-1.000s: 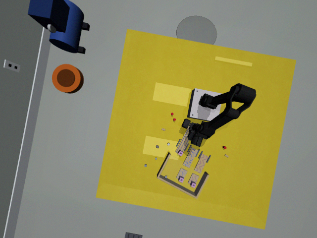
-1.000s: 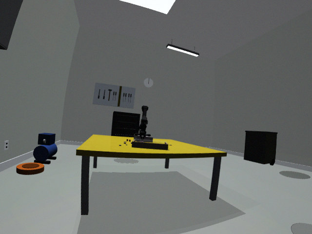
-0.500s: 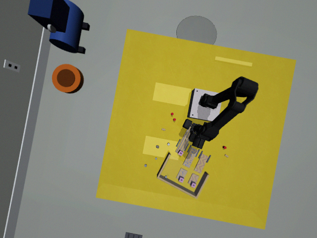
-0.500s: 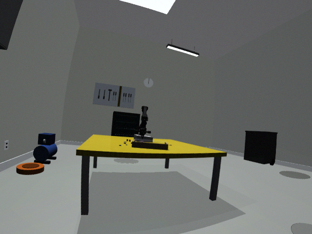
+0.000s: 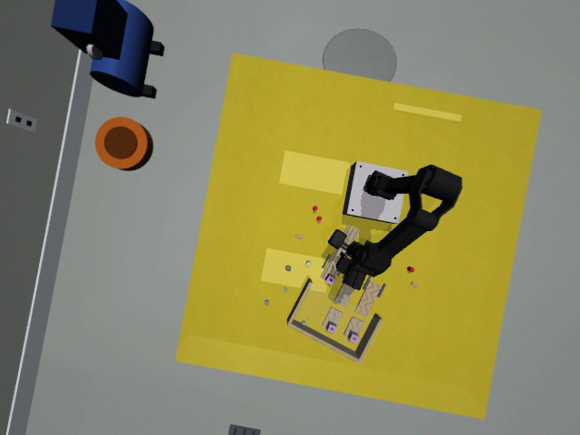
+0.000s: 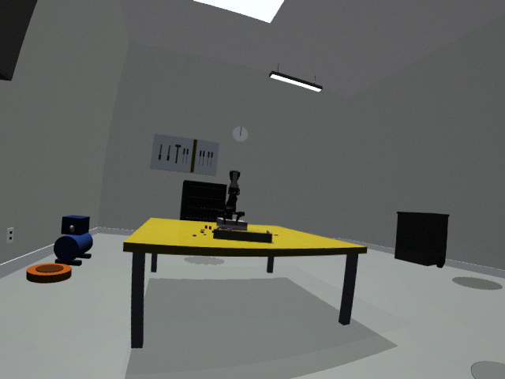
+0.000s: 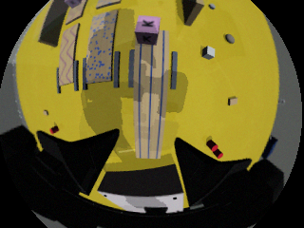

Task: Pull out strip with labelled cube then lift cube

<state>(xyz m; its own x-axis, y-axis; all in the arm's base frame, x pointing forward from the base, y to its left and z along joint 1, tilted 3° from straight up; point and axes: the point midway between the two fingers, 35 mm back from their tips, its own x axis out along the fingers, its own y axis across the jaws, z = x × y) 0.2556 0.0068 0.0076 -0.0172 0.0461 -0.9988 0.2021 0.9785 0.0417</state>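
Right now the striped strip is 5 cm below my gripper tip and 4 cm ahead of it.
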